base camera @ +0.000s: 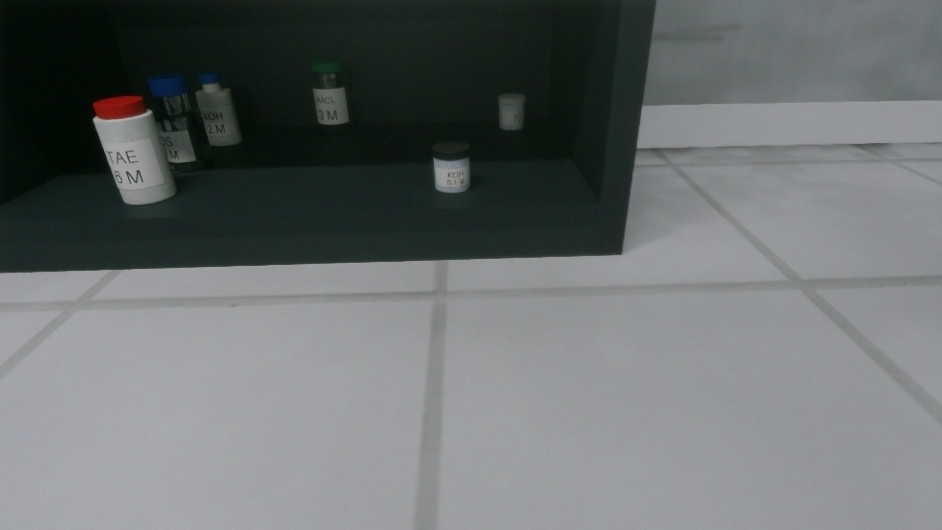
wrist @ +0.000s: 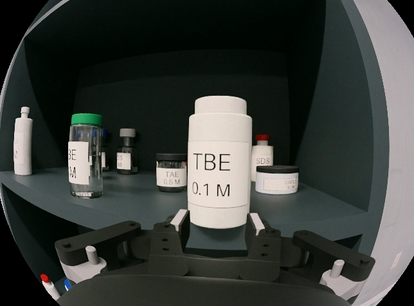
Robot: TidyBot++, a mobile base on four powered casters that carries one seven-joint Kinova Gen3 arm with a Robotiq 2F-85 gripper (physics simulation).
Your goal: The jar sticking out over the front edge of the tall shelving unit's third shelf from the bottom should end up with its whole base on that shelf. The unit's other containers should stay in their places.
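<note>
The white jar labelled TBE 0.1 M (wrist: 219, 165) stands upright in the wrist view, its bottom overhanging the front edge of the shelf (wrist: 135, 202). My gripper (wrist: 217, 224) is partly open, with nothing held. Its two fingertips show at the lower left and lower right of the jar's base, close in front of it; whether they touch the jar I cannot tell. The gripper does not show in the base camera view.
A green-capped TBE bottle (wrist: 86, 157) stands left, a TAE 0.5 M jar (wrist: 171, 174) left behind, an SDS bottle (wrist: 262, 155) and a low dark-lidded jar (wrist: 276, 181) right. The unit's right side panel (wrist: 357, 125) rises beyond. Lower down, a red-capped TAE bottle (base camera: 135, 154) stands on the bottom shelf.
</note>
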